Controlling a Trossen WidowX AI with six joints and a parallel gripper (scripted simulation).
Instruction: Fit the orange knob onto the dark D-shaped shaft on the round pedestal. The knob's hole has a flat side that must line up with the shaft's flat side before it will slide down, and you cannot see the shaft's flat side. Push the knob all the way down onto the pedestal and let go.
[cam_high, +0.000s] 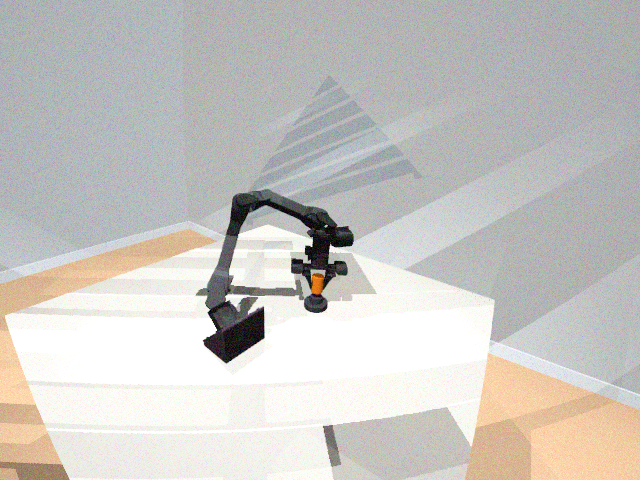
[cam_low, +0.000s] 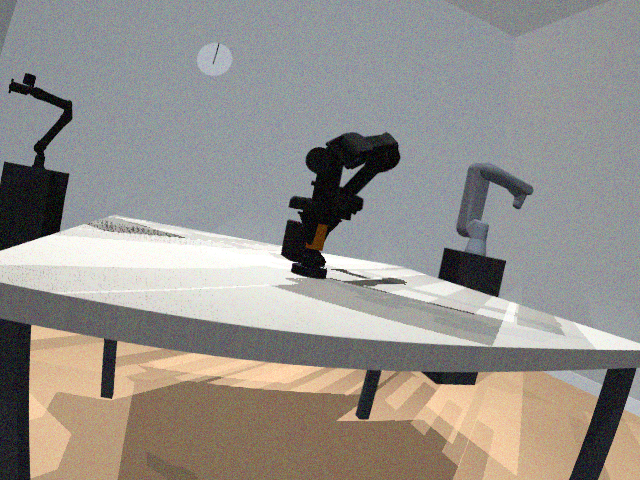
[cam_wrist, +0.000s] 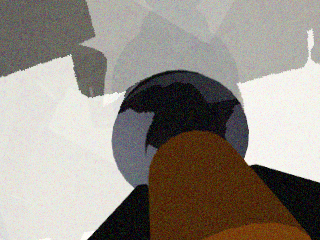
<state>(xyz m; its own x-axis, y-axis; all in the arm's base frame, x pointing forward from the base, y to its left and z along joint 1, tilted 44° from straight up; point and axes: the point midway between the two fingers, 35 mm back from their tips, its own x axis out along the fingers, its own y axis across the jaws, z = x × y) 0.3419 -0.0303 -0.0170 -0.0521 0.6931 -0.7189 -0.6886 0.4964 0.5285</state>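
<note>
My gripper tip is now 2 cm below the orange knob. Also, from my gripper tip: round dark pedestal: 4 cm below.
</note>
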